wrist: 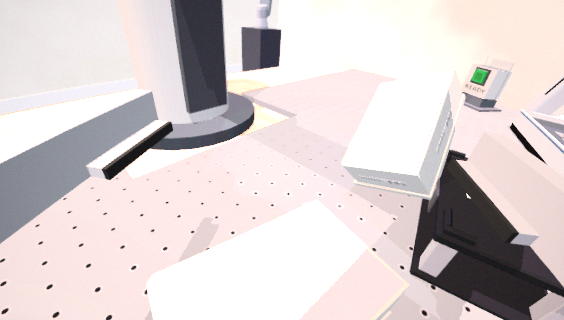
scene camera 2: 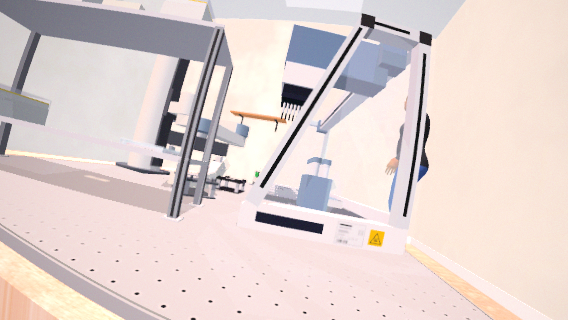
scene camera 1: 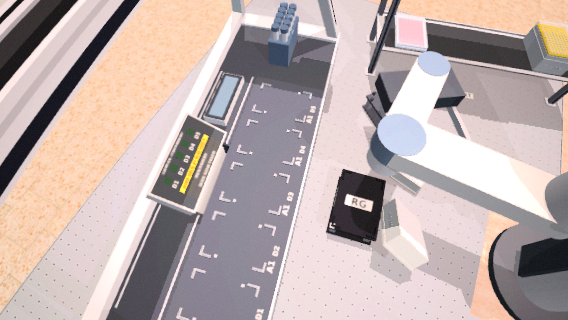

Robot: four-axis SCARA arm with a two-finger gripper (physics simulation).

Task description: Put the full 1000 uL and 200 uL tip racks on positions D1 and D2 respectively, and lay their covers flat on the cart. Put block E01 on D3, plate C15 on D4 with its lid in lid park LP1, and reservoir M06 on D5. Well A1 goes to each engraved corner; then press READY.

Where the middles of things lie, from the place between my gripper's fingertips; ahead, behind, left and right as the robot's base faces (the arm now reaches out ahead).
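Pipetting head [scene camera 2: 299,80]: 210 mm above my hand, 390 mm ahead of it, 230 mm to the right of it. Shallow trough [scene camera 1: 223,101]: 60 mm below my hand, 530 mm ahead of it, 30 mm to the left of it.
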